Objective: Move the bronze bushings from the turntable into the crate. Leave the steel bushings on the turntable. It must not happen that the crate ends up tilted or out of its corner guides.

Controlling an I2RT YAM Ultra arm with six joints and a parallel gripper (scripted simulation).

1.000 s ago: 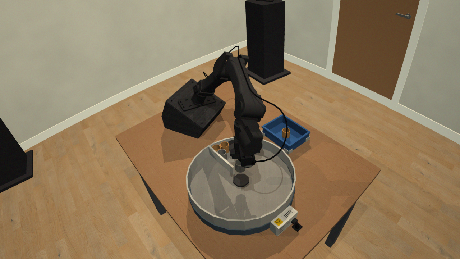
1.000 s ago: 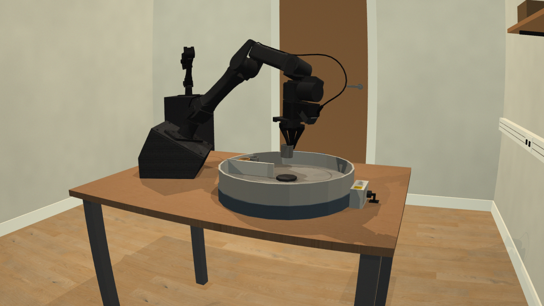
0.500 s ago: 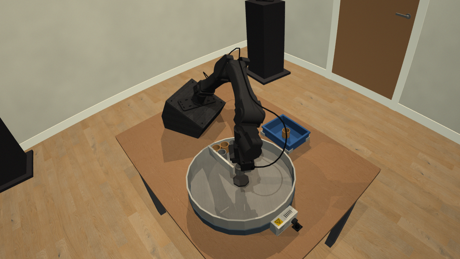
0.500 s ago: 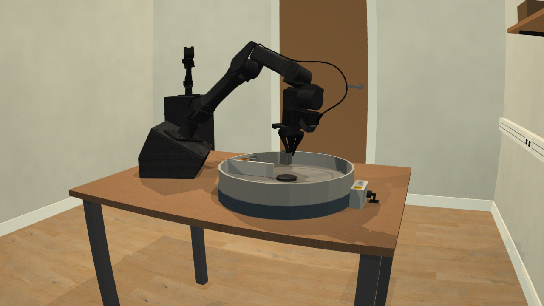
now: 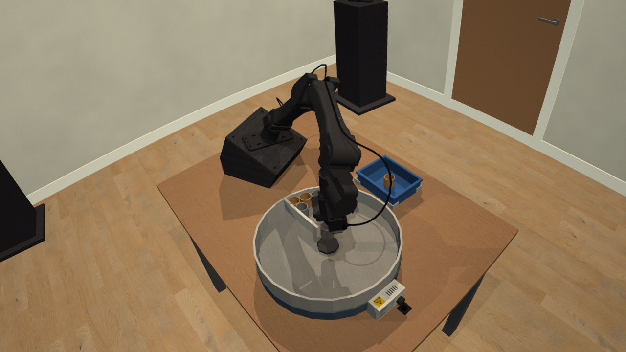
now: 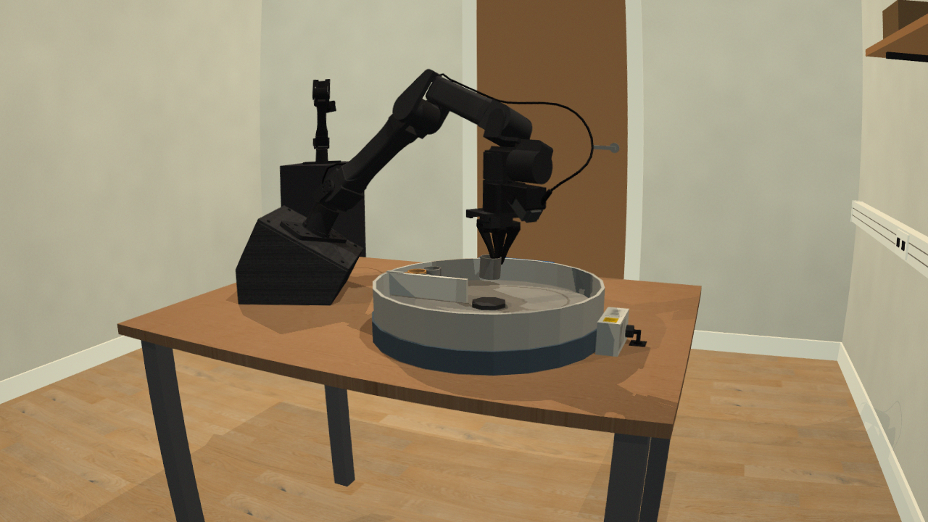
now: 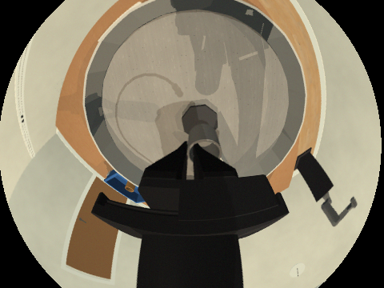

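Right now my hand is 10 mm past the grey turntable, 10 mm to the left of it and 80 mm above it. Round my hand: blue crate 130 mm behind, 340 mm to the left, 110 mm below.
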